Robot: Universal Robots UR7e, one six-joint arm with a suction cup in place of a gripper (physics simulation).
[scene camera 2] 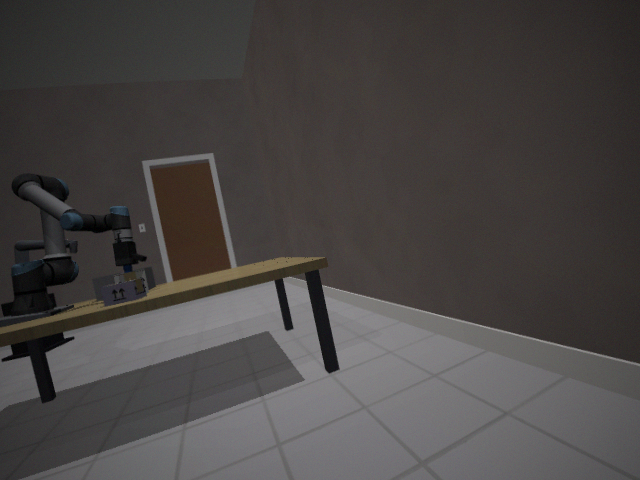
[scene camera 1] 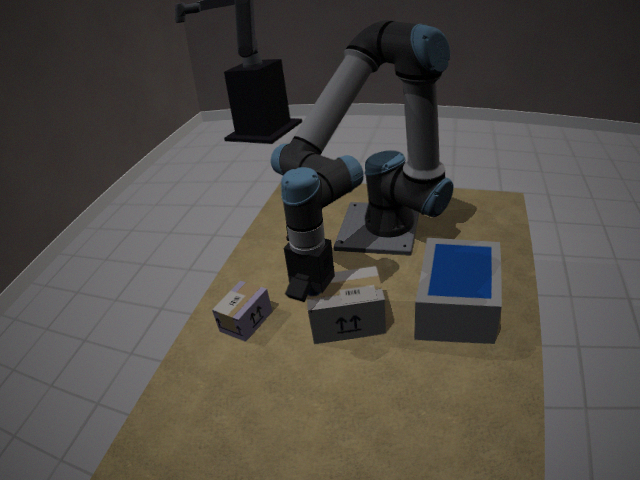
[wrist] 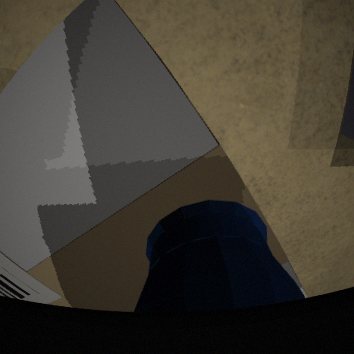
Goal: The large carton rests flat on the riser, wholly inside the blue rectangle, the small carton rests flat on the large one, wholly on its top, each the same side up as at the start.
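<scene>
The large carton (scene camera 1: 348, 322) (wrist: 150, 100), pale grey with brown tape and a barcode label, stands on the table between the small carton and the riser, arrows up. My suction cup (scene camera 1: 313, 291) (scene camera 2: 127, 269) (wrist: 206, 225) is pressed on its top near one end, on the tape, and holds it by suction. The small lilac carton (scene camera 1: 242, 312) (scene camera 2: 116, 292) stands apart on the table at the left, arrows up. The grey riser (scene camera 1: 457, 321) stands at the right, with the blue rectangle (scene camera 1: 461, 271) on its top. The cup's contact rim is partly hidden.
The arm's base plate (scene camera 1: 374, 242) is behind the cartons on the wooden table (scene camera 1: 330, 413) (scene camera 2: 222, 281). A second arm on a black pedestal (scene camera 1: 257, 100) stands on the floor at the back left. A brown door (scene camera 2: 190, 217) is in the wall.
</scene>
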